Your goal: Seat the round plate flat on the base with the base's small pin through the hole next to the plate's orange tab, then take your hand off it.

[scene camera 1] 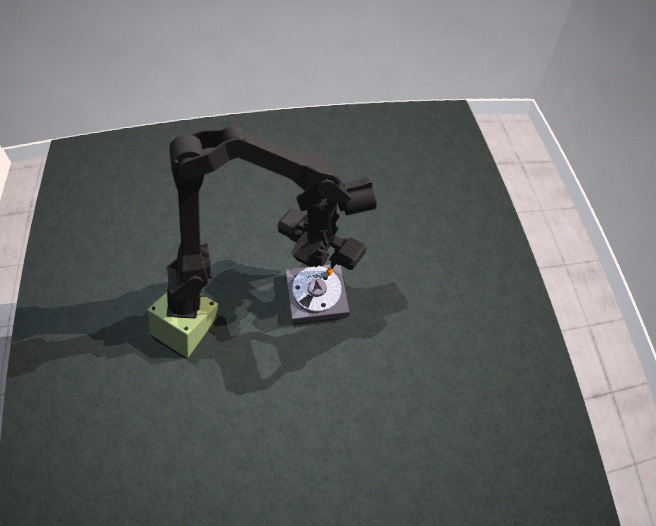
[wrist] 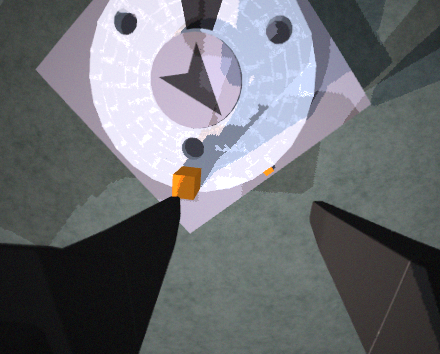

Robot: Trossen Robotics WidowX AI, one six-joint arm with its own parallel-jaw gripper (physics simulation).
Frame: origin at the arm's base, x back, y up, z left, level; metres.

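Seen in the pictures: gripper, between the fingertips: (wrist: pixel 245 208); arm's base, origin of its link: (scene camera 1: pixel 182 306).
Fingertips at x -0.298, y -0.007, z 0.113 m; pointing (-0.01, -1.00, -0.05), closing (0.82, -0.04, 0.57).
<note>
Pixels of each thing's middle, then the offset from my fingertips to it. "*": a spot on its surface instead. Level surfaces: height alone.
- round white plate, middle of its body: (wrist: pixel 194 81) (scene camera 1: pixel 317 287) dz -0.059, dx +0.010, dy -0.014 m
- square mauve-grey base, middle of its body: (wrist: pixel 201 84) (scene camera 1: pixel 316 290) dz -0.058, dx +0.010, dy -0.033 m
- round hub, a spot on its surface: (wrist: pixel 172 102) * dz -0.057, dx -0.004, dy -0.012 m
- hole, a spot on its surface: (wrist: pixel 193 147) * dz -0.033, dx -0.012, dy -0.029 m
- small orange mark, a spot on its surface: (wrist: pixel 269 171) * dz +0.000, dx +0.017, dy -0.028 m
- dark green floor mat, height of its surface: dy -0.053 m
The round white plate (scene camera 1: pixel 332 294) (wrist: pixel 120 95) lies on the square mauve-grey base (scene camera 1: pixel 323 316) (wrist: pixel 190 220), around a round hub (wrist: pixel 172 102) with a dark arrow-like mark. The plate has a dark wedge and several dark holes. Its orange tab (scene camera 1: pixel 329 271) (wrist: pixel 186 184) stands at the rim, with one hole (wrist: pixel 193 147) just inward of it. No pin can be made out in that hole. A small orange mark (wrist: pixel 269 171) shows at the plate's rim, apart from the tab. My gripper (scene camera 1: pixel 326 265) (wrist: pixel 245 208) is open and empty above the tab side; its left finger in the wrist view appears beside the tab.
The arm stands on a green block (scene camera 1: pixel 186 336) to the left of the base in the scene view. Base and block rest on a dark green floor mat (scene camera 1: pixel 383 427), with pale tiles (scene camera 1: pixel 569 284) at the right edge and grey walls behind. Arm shadows fall across the plate and mat.
</note>
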